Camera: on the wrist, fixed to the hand. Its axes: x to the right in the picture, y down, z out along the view.
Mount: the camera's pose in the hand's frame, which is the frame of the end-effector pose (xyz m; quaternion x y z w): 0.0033 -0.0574 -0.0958 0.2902 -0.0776 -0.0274 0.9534
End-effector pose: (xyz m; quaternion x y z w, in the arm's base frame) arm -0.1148 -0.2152 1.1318 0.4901 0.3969 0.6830 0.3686
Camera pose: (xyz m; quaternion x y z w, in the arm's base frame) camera -0.2012 -0.2059 1.0616 0.6163 0.5614 0.4879 0.2587
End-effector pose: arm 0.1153 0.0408 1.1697 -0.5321 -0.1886 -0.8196 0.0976
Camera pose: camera 0.0132 0.0536 1.1262 -0.5374 -0.4398 -0.6881 0.2104
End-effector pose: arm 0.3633 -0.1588 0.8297 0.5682 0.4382 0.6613 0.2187
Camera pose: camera 0.2601 -0.1580 0.7869 0.6445 0.6083 0.4532 0.0957
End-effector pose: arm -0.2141 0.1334 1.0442 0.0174 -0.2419 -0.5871 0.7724
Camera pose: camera -0.2273 0.0879 0.9430 0.2018 -0.4605 -0.5120 0.6965
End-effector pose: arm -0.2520 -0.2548 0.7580 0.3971 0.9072 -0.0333 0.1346
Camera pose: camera -0.3169 -0.2756 0.8466 0.3902 0.8557 -0.3295 0.0826
